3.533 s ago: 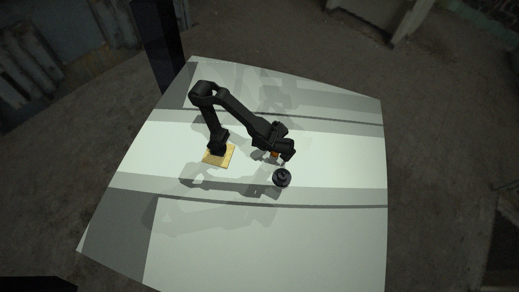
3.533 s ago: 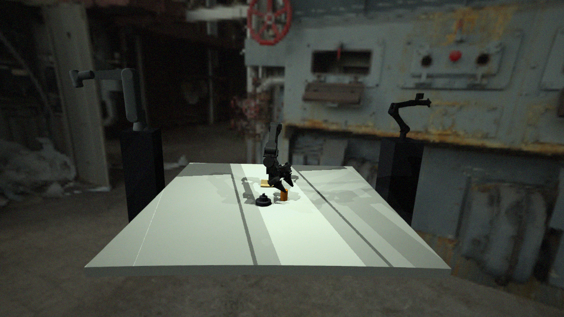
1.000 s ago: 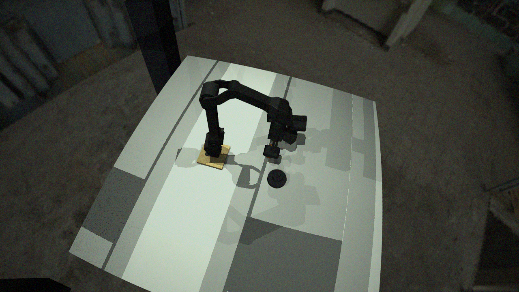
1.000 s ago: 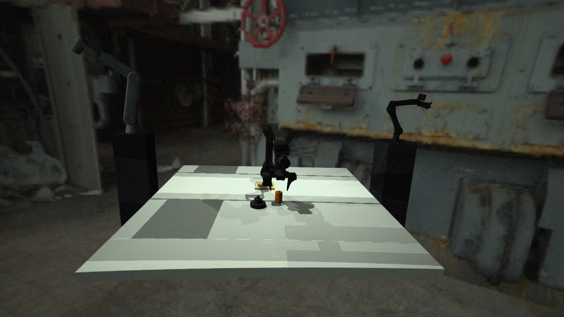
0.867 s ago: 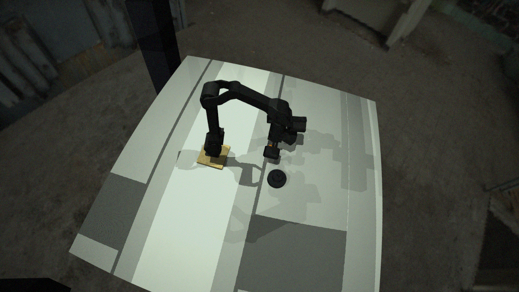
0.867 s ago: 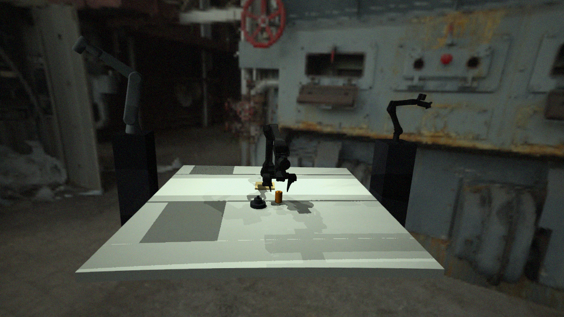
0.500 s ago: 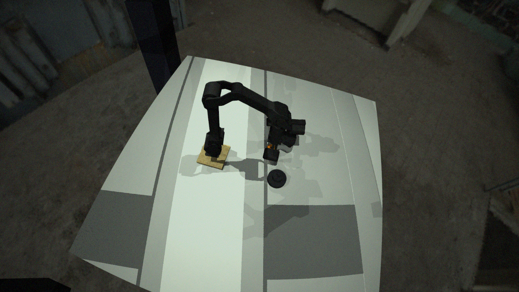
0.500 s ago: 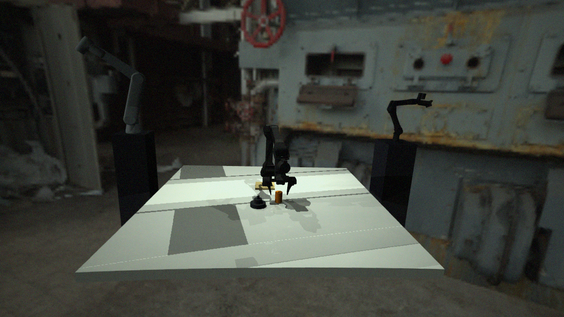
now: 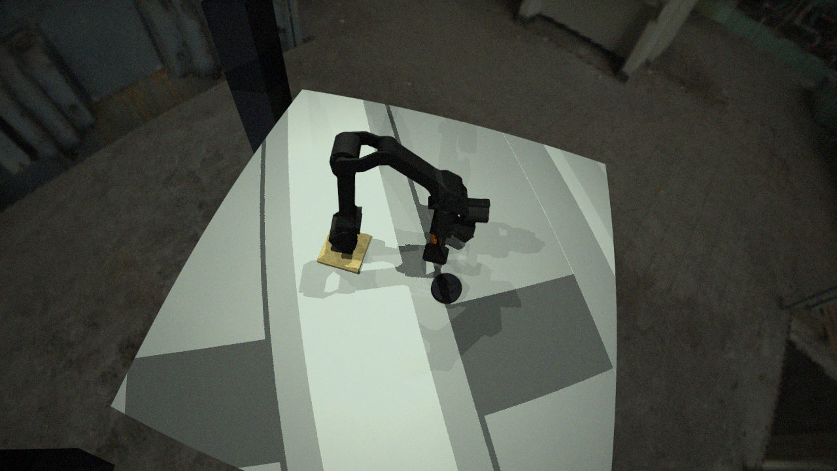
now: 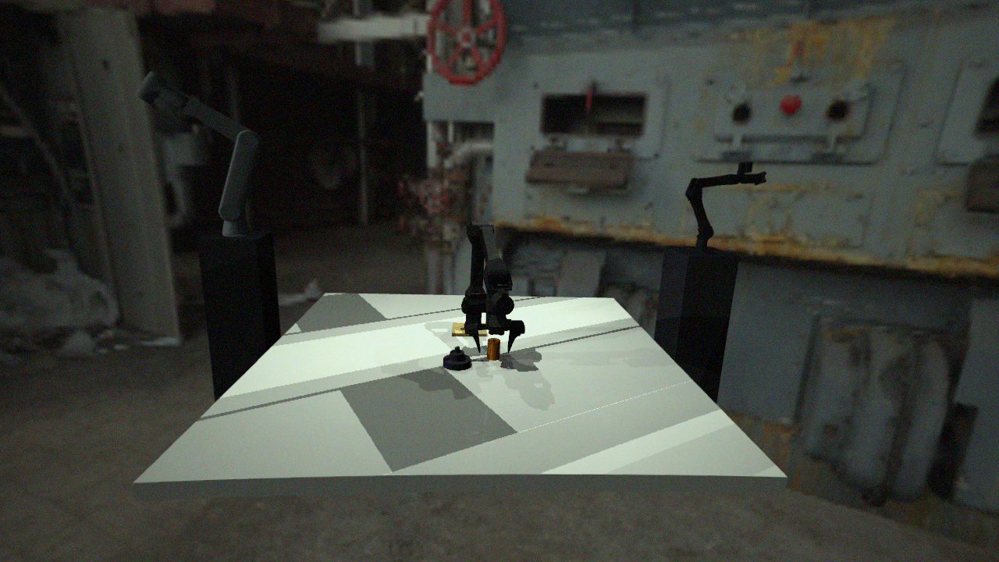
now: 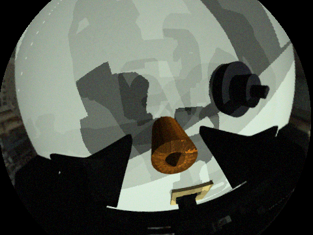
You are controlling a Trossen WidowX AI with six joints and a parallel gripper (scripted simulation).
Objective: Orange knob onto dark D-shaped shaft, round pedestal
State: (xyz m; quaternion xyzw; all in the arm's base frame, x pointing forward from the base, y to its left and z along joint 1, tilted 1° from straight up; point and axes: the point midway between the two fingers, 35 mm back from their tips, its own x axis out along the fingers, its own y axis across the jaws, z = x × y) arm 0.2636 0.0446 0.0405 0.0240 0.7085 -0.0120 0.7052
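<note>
The orange knob lies 1 cm above my gripper tip. From my gripper tip the other things lie so: round pedestal: 12 cm to the right, 5 cm ahead, 1 cm above.
</note>
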